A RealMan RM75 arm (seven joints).
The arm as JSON. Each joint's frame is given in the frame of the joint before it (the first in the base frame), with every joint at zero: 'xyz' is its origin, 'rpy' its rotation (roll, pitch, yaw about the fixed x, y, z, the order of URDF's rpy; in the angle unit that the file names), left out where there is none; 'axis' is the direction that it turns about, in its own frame. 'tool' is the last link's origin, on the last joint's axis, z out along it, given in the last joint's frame.
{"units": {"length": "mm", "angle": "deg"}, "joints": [
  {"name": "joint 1", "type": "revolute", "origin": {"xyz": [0.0, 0.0, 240.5]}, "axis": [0.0, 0.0, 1.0]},
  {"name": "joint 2", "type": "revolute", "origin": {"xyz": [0.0, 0.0, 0.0]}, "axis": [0.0, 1.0, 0.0]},
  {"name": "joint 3", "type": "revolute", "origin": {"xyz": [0.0, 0.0, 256.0]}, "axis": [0.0, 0.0, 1.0]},
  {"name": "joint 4", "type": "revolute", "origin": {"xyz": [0.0, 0.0, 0.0]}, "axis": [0.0, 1.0, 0.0]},
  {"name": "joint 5", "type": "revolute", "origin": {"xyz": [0.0, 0.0, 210.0]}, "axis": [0.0, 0.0, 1.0]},
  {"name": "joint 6", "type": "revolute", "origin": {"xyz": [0.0, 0.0, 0.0]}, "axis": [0.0, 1.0, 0.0]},
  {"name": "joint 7", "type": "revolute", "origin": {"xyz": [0.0, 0.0, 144.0]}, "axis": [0.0, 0.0, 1.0]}
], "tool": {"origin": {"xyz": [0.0, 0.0, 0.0]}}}
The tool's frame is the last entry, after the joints.
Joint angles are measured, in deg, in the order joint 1, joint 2, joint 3, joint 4, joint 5, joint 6, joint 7. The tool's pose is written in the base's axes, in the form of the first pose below.
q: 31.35 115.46 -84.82 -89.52 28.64 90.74 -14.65
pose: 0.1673, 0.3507, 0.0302, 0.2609, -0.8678, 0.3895, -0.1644
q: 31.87 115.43 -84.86 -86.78 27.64 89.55 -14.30
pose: 0.1753, 0.3548, 0.0272, 0.2642, -0.8604, 0.4001, -0.1729
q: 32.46 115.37 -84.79 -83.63 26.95 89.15 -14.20
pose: 0.1851, 0.3568, 0.0235, 0.2600, -0.8525, 0.4131, -0.1870
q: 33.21 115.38 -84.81 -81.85 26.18 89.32 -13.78
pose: 0.1889, 0.3582, 0.0216, 0.2587, -0.8470, 0.4201, -0.1979
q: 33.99 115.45 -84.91 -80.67 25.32 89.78 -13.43
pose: 0.1904, 0.3592, 0.0202, 0.2582, -0.8431, 0.4231, -0.2086
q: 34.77 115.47 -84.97 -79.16 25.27 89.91 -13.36
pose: 0.1916, 0.3602, 0.0175, 0.2530, -0.8415, 0.4261, -0.2152
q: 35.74 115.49 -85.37 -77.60 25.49 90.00 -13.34
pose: 0.1910, 0.3612, 0.0134, 0.2456, -0.8420, 0.4259, -0.2221
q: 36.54 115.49 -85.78 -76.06 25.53 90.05 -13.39
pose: 0.1917, 0.3617, 0.0099, 0.2395, -0.8416, 0.4259, -0.2303
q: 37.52 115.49 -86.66 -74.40 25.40 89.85 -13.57
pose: 0.1916, 0.3627, 0.0052, 0.2344, -0.8427, 0.4205, -0.2411
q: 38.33 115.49 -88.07 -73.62 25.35 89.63 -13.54
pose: 0.1889, 0.3631, 0.0004, 0.2314, -0.8459, 0.4102, -0.2502
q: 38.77 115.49 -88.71 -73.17 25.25 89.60 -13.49
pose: 0.1878, 0.3633, -0.0017, 0.2302, -0.8469, 0.4057, -0.2554
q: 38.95 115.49 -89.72 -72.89 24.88 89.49 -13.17
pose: 0.1880, 0.3626, -0.0041, 0.2309, -0.8465, 0.4013, -0.2629
